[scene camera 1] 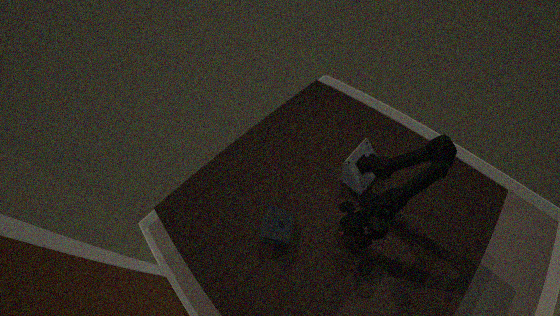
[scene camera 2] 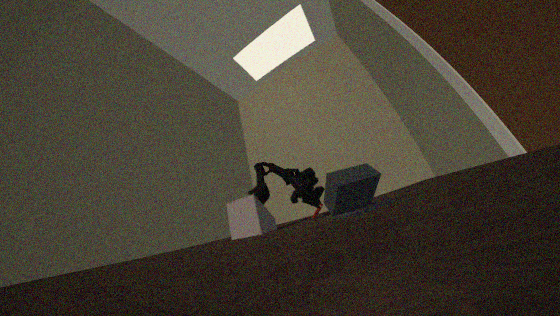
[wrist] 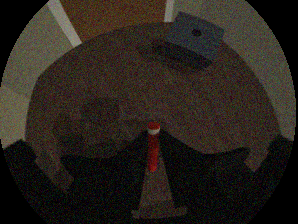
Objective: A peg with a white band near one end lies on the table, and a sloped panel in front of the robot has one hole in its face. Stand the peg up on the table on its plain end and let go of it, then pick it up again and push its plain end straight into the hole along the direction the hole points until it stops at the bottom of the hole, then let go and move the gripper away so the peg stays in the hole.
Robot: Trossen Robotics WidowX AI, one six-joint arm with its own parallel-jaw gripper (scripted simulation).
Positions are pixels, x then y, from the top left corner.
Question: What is the gripper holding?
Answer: A red peg.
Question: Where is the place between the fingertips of the gripper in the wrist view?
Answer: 153, 132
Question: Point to a blue-grey sloped panel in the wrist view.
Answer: At 202, 49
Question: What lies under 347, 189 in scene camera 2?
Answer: A blue-grey sloped panel.
